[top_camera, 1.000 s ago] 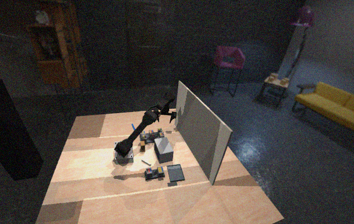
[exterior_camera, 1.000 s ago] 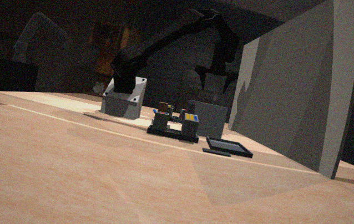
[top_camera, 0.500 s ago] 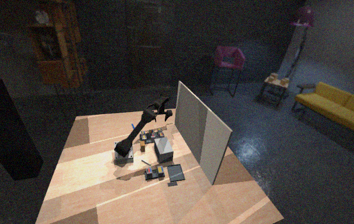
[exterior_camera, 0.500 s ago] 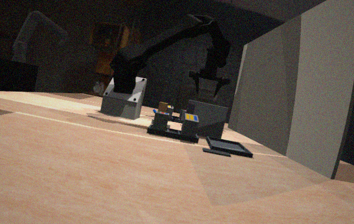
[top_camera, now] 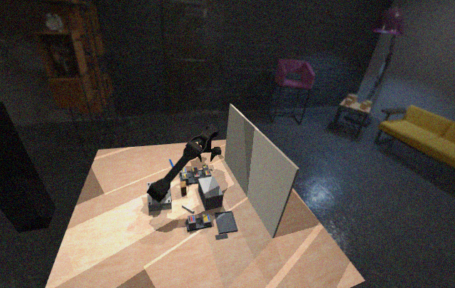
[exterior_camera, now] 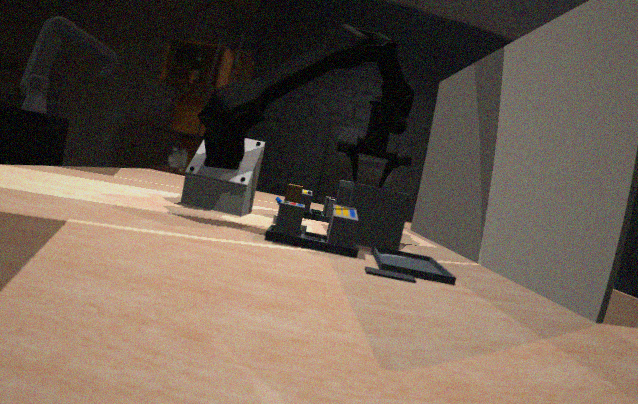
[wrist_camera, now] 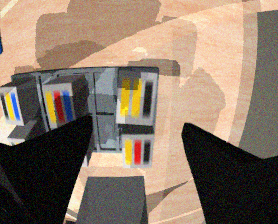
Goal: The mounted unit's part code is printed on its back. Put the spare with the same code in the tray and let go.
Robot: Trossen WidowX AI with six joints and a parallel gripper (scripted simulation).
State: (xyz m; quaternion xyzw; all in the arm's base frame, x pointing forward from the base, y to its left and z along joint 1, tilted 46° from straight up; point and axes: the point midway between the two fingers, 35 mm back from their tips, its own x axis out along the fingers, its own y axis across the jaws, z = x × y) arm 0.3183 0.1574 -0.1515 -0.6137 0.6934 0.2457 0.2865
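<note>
My gripper tip is 5 cm above the grey spare. Round my gripper tip: grey mounted unit: 3 cm behind, 23 cm to the right, 5 cm below; blue pen: 21 cm behind, 13 cm to the left, 9 cm below; brown block: 17 cm behind, 15 cm to the right, 6 cm below.
</note>
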